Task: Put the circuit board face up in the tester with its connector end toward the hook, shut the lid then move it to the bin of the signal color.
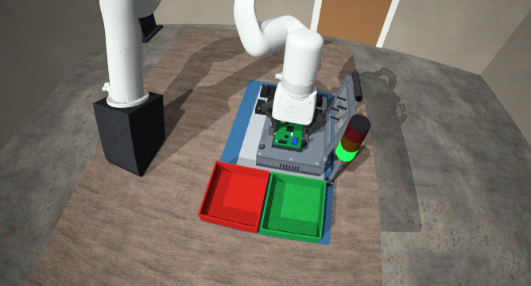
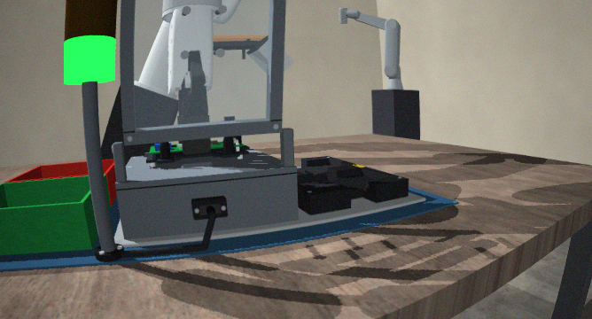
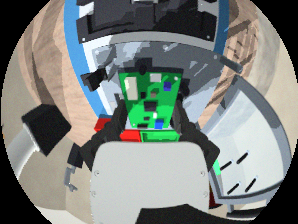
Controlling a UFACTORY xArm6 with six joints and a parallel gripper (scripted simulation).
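My hand is 1 cm to the right of the plate, 1 cm short of it and 1 cm above it. Also, from my hand: clear lid: 12 cm ahead, 10 cm above; green bin: 20 cm to the right, 7 cm below, 4 cm ahead; green circuit board: 1 cm below.
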